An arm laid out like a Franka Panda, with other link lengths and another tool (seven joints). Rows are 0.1 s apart.
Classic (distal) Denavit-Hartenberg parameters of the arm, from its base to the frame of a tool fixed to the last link. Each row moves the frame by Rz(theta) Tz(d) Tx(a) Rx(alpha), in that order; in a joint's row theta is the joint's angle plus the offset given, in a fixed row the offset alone. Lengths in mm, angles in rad.
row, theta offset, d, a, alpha
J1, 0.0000, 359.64, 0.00, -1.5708
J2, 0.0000, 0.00, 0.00, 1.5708
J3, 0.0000, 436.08, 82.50, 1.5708
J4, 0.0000, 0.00, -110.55, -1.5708
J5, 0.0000, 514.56, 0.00, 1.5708
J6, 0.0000, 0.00, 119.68, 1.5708
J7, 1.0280, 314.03, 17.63, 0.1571
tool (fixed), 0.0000, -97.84, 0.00, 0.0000
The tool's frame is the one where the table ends.
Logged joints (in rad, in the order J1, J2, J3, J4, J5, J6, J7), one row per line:
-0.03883 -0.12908 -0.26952 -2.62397 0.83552 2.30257 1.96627
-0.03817 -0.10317 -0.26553 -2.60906 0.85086 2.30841 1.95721
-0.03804 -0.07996 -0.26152 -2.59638 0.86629 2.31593 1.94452
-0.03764 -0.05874 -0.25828 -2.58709 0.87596 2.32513 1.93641
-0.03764 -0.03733 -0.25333 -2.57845 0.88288 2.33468 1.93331
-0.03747 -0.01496 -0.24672 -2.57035 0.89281 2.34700 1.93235
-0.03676 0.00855 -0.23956 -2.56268 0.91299 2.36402 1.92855
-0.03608 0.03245 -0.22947 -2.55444 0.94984 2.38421 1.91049
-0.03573 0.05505 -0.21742 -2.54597 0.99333 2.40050 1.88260
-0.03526 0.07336 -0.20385 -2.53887 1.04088 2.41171 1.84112
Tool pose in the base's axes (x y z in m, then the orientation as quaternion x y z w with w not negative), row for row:
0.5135 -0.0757 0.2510 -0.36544 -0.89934 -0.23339 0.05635
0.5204 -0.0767 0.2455 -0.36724 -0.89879 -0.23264 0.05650
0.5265 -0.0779 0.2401 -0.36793 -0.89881 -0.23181 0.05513
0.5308 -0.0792 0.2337 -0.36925 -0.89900 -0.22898 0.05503
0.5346 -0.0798 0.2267 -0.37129 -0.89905 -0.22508 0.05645
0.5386 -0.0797 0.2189 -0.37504 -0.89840 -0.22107 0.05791
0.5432 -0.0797 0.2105 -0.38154 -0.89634 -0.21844 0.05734
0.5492 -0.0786 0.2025 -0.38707 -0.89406 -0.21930 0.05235
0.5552 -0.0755 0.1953 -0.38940 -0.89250 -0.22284 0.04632
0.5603 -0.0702 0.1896 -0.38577 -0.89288 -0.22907 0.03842
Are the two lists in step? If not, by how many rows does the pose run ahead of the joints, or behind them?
They are in step.
